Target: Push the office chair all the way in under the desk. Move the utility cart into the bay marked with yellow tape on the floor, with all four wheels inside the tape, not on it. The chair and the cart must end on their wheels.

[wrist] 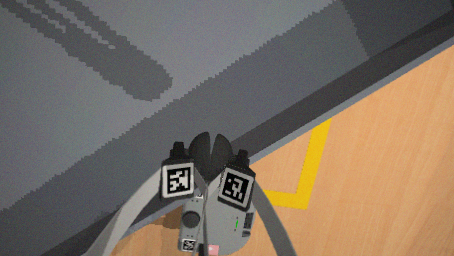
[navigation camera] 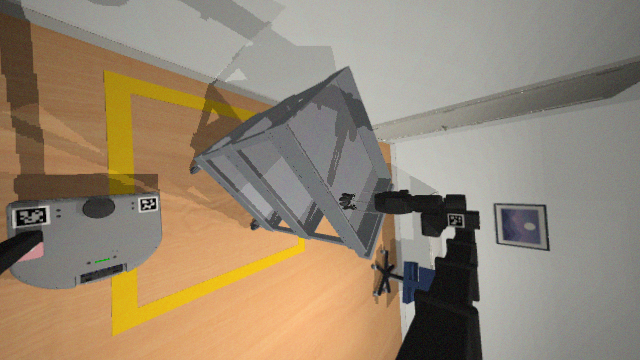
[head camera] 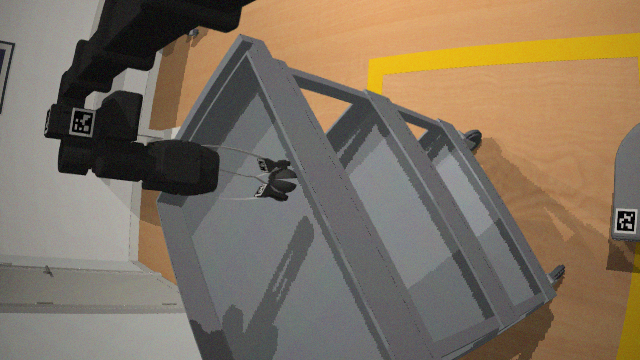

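Pixels of known places: gripper, fingertip midpoint: (navigation camera: 340,201) (head camera: 293,181); robot's base, link origin: (navigation camera: 99,207).
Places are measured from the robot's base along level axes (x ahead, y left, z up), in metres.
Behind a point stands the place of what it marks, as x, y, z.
The grey three-tray utility cart (head camera: 345,215) {0.018, -0.468, 0.826} (navigation camera: 320,185) {0.038, -0.451, 0.852} (wrist: 240,30) stands askew to the yellow tape bay (head camera: 500,52) {-0.532, -0.580, 0.001} (navigation camera: 121,140) {0.292, -0.075, 0.001} (wrist: 311,165). Two wheels show on the robot's side, inside the tape outline; the far wheels are hidden. The cart covers the bay's far tape. My gripper (head camera: 283,180) {-0.022, -0.538, 0.864} (navigation camera: 346,201) {-0.022, -0.538, 0.864} (wrist: 210,151) {-0.022, -0.538, 0.864} is shut, its tips together, over the cart's top tray near a side rim; contact cannot be told. The office chair (navigation camera: 386,272) {-1.363, -2.675, 0.118} stands on its five-armed base beyond the cart, its blue seat partly behind my arm. The desk cannot be clearly made out.
My base (head camera: 627,175) {-0.114, -0.132, 0.160} (navigation camera: 85,240) {-0.106, 0.034, 0.160} (wrist: 220,225) stands across the bay's near tape line. Walls run along the side of the bay and behind the cart. My arm (head camera: 165,35) {-0.086, -0.282, 1.193} (navigation camera: 445,325) {-0.084, -0.200, 1.207} reaches past the cart. A framed picture (navigation camera: 521,226) {-0.689, -3.460, 1.575} hangs on the wall.
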